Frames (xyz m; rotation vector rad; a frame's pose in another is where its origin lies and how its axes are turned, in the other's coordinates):
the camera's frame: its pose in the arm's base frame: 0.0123 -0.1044 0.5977 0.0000 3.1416 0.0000
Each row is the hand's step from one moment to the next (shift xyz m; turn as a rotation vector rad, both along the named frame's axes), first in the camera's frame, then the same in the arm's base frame.
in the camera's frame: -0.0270 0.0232 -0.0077 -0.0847 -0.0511 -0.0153
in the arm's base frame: 0.0270 0.0232 0.0077 0.0847 -0.0511 0.0153
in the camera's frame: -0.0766 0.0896 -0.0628 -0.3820 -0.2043 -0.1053
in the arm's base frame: 0.0766 0.0896 0.0628 0.3820 -0.2043 0.1053
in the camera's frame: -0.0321 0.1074 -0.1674 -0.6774 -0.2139 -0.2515
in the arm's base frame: 0.0321 0.1074 0.1674 0.6774 -0.2139 0.2515
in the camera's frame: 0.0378 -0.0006 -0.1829 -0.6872 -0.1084 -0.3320
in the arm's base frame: -0.0378 -0.0006 0.1829 0.6872 -0.1084 0.3320
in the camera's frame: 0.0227 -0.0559 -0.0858 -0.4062 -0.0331 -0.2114
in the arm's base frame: -0.0227 -0.0559 0.0858 0.4062 -0.0331 0.2114
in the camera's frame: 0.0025 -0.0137 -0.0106 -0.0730 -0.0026 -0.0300
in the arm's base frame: -0.0025 -0.0137 0.0106 0.0730 -0.0026 0.0300
